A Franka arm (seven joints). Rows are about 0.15 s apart.
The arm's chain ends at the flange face. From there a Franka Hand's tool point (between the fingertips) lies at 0.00 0.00 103.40 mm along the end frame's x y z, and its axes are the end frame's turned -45 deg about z.
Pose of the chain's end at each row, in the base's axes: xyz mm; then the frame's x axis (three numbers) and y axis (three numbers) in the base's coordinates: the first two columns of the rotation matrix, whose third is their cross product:
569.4 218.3 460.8 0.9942 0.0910 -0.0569 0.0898 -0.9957 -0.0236
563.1 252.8 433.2 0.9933 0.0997 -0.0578 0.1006 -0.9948 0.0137
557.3 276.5 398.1 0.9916 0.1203 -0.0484 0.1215 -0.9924 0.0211
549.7 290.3 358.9 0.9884 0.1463 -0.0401 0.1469 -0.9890 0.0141
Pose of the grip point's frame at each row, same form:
563.3 220.2 357.6 0.6395 0.7684 -0.0235 0.7665 -0.6397 -0.0569
557.3 250.8 330.0 0.6312 0.7739 -0.0506 0.7735 -0.6329 -0.0312
552.6 273.7 294.8 0.6153 0.7868 -0.0491 0.7871 -0.6167 -0.0193
545.8 288.2 255.6 0.5950 0.8028 -0.0383 0.8028 -0.5959 -0.0184

